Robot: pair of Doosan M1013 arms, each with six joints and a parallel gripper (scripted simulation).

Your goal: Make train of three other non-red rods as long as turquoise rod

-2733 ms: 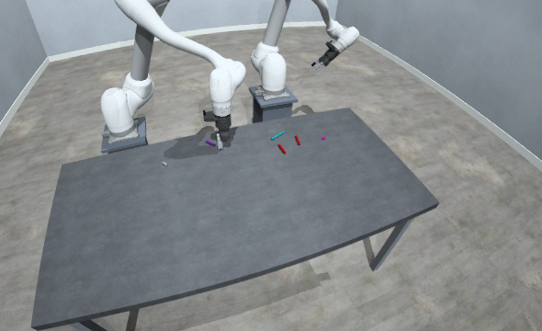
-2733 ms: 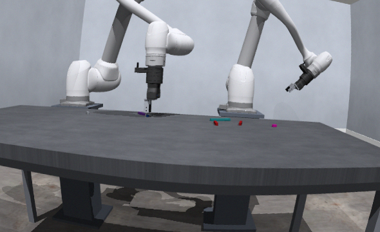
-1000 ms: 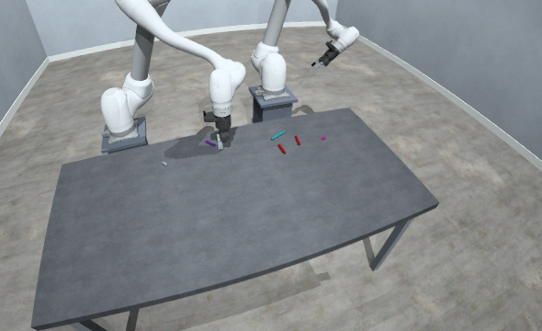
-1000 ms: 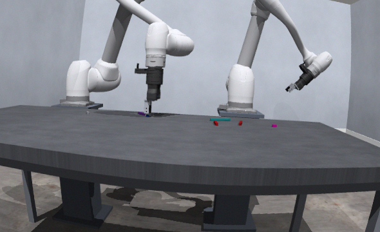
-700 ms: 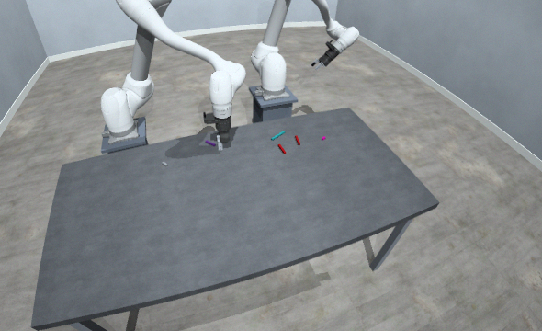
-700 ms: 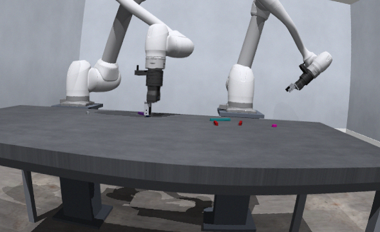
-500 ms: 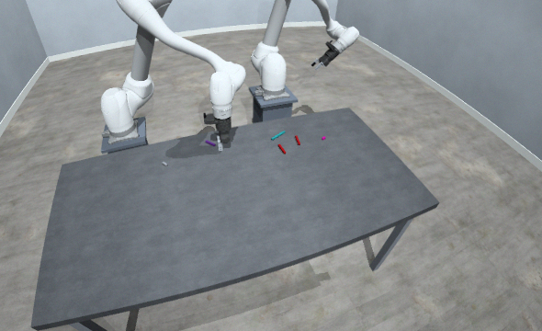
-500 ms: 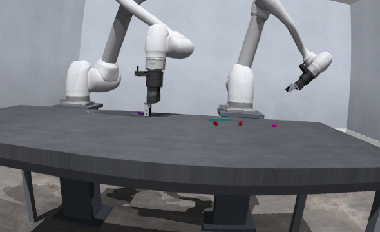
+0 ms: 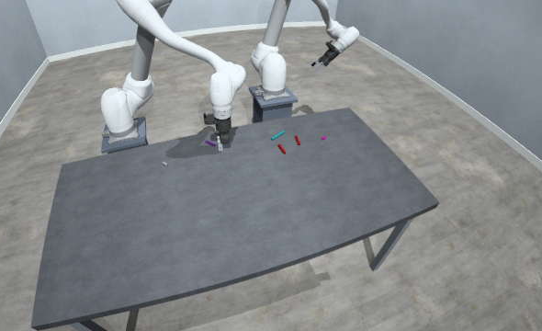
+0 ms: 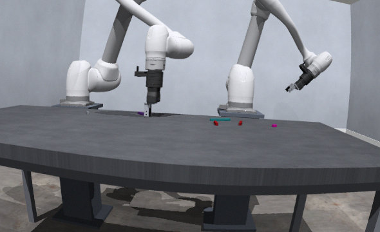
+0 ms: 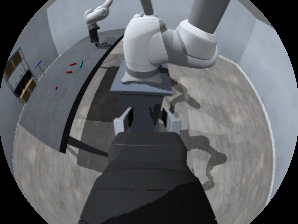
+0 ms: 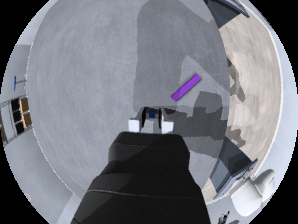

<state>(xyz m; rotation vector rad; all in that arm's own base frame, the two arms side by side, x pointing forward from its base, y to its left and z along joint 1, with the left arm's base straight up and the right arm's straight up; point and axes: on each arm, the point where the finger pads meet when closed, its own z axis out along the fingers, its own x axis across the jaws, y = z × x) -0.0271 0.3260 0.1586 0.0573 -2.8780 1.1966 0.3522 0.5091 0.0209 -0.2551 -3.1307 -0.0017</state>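
Observation:
The blue rod lies 20 mm below my right hand. From my right hand the other things lie so: grey rod: 20 mm behind, 290 mm to the right, 20 mm below; purple rod: 60 mm behind, 30 mm to the right, 20 mm below; turquoise rod: 30 mm ahead, 320 mm to the left, 20 mm below.

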